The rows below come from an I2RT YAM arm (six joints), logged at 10 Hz.
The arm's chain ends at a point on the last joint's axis. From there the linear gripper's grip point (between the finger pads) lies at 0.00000 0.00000 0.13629 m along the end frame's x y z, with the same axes.
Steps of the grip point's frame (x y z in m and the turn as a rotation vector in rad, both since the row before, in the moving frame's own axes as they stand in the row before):
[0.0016 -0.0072 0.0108 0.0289 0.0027 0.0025]
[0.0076 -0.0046 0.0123 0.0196 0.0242 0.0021]
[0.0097 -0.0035 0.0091 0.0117 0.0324 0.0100]
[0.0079 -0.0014 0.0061 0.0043 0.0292 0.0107]
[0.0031 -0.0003 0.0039 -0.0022 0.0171 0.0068]
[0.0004 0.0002 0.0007 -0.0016 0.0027 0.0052]
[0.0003 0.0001 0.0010 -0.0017 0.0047 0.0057]
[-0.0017 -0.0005 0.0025 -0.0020 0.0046 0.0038]
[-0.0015 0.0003 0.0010 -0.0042 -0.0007 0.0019]
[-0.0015 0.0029 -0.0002 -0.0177 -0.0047 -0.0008]
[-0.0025 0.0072 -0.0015 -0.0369 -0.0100 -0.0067]
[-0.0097 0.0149 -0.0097 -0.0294 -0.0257 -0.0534]
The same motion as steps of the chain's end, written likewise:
[0.0012 -0.0033 0.0109 0.0289 0.0027 0.0025]
[0.0043 -0.0019 0.0124 0.0196 0.0242 0.0021]
[0.0053 -0.0019 0.0092 0.0117 0.0324 0.0100]
[0.0039 -0.0008 0.0062 0.0043 0.0292 0.0107]
[0.0008 -0.0006 0.0039 -0.0022 0.0171 0.0068]
[0.0000 0.0000 0.0007 -0.0016 0.0027 0.0052]
[-0.0003 -0.0001 0.0010 -0.0017 0.0047 0.0057]
[-0.0023 -0.0008 0.0025 -0.0020 0.0046 0.0038]
[-0.0014 -0.0003 0.0010 -0.0042 -0.0007 0.0019]
[-0.0009 0.0005 -0.0002 -0.0177 -0.0047 -0.0008]
[-0.0012 0.0022 -0.0014 -0.0369 -0.0100 -0.0067]
[-0.0063 0.0108 -0.0096 -0.0294 -0.0257 -0.0534]

